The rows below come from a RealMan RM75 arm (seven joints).
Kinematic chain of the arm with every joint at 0, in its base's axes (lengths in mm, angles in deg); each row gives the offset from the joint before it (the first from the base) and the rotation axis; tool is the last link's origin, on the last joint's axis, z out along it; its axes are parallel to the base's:
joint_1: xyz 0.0 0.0 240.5 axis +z
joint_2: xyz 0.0 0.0 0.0 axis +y
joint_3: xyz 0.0 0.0 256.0 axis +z
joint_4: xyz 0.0 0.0 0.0 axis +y
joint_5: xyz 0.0 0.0 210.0 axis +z
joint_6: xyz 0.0 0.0 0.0 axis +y
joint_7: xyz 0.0 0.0 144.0 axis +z
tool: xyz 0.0 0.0 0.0
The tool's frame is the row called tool.
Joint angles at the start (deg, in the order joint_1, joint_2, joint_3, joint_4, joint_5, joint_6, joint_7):
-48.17 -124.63 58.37 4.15 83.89 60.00 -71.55
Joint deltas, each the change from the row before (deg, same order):
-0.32 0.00 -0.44 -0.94 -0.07 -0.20 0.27
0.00 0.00 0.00 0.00 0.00 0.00 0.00
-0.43 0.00 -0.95 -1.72 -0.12 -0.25 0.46
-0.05 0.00 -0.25 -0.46 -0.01 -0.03 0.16
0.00 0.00 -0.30 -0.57 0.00 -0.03 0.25
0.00 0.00 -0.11 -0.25 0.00 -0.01 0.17
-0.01 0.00 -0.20 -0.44 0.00 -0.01 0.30
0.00 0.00 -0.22 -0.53 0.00 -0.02 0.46
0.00 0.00 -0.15 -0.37 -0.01 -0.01 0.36
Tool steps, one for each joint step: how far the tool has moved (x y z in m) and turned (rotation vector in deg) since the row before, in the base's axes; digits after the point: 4 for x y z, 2 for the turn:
-0.0004 -0.0011 -0.0017 -0.21 -0.05 0.51
0.0000 0.0000 0.0000 0.00 0.00 0.00
-0.0013 -0.0026 -0.0029 -0.39 -0.29 1.12
-0.0006 -0.0010 -0.0008 -0.12 -0.08 0.30
-0.0011 -0.0016 -0.0010 -0.14 -0.07 0.37
-0.0005 -0.0007 -0.0005 -0.05 0.01 0.10
-0.0008 -0.0013 -0.0008 -0.09 0.00 0.16
-0.0010 -0.0016 -0.0010 -0.08 0.06 0.11
-0.0007 -0.0011 -0.0007 -0.04 0.05 0.05

